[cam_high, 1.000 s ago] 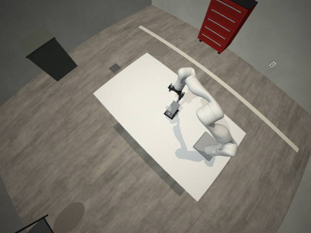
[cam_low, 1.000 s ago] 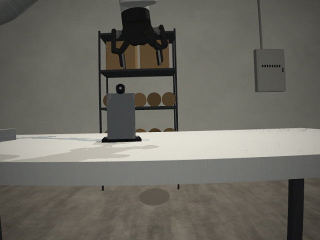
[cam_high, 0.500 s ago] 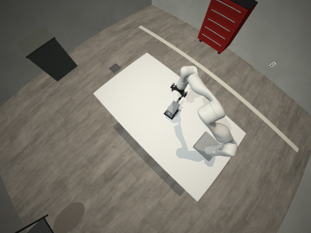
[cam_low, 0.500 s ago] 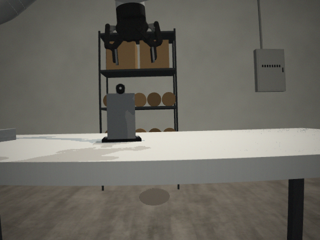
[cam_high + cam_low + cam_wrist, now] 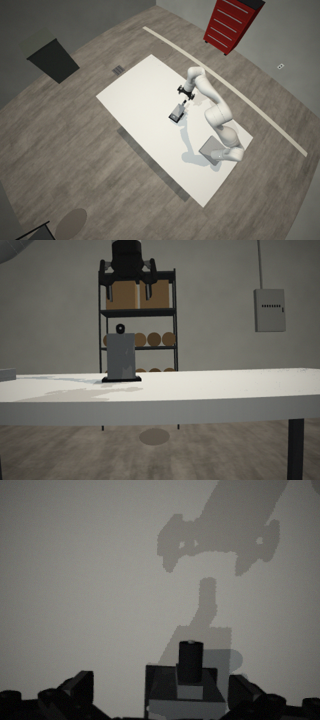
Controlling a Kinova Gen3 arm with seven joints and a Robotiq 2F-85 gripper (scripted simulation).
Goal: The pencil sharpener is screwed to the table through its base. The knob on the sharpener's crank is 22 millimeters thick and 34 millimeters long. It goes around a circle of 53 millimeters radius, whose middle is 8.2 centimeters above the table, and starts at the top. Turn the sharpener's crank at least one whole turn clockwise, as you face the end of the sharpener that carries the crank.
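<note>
My gripper is now 80 mm above the knob, 20 mm past it and 10 mm to the left of it.
</note>
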